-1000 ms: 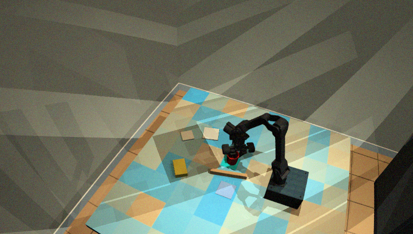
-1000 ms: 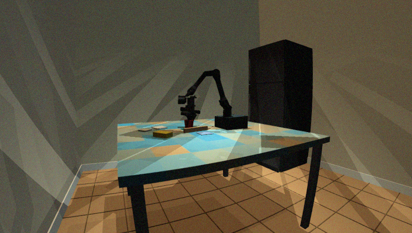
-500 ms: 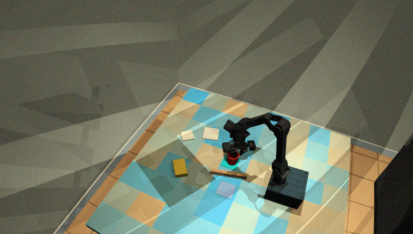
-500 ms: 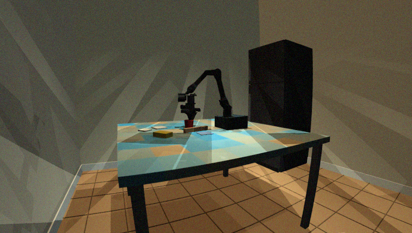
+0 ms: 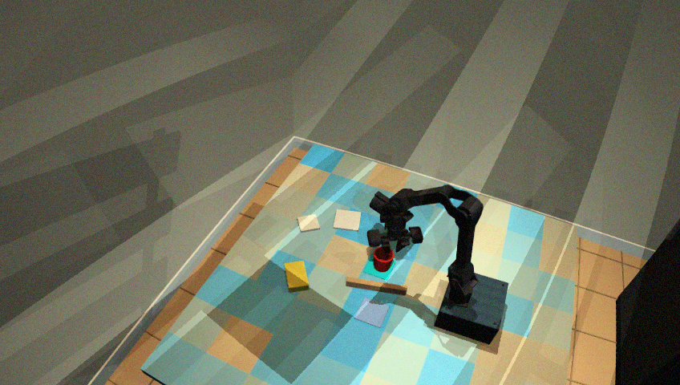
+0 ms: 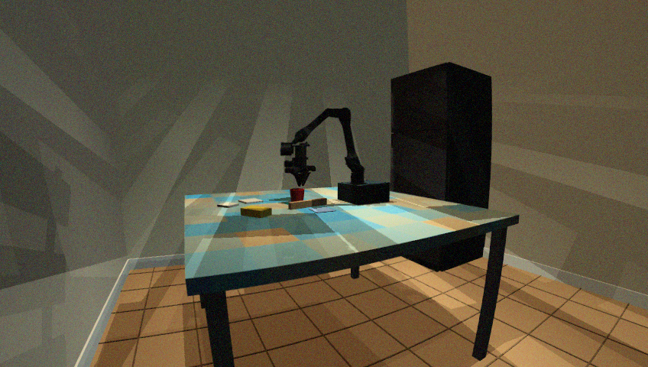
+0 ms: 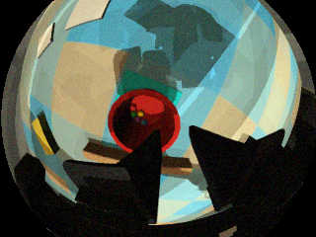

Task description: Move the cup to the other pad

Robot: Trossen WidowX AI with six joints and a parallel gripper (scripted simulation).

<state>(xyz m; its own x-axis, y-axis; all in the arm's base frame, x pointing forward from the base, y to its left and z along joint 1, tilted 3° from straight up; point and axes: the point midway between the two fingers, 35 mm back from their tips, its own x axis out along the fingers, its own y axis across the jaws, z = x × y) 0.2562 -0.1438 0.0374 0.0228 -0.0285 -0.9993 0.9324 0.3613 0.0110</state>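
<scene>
Now: gripper tip 3 cm short of the red cup, 1 cm to the right of it and 5 cm above it. From my gripper tip the other things lie so: teal pad: 3 cm ahead, 1 cm to the left, 10 cm below; then pale lavender pad: 2 cm ahead, 21 cm to the left, 10 cm below; then wooden bar: 3 cm ahead, 11 cm to the left, 8 cm below.
</scene>
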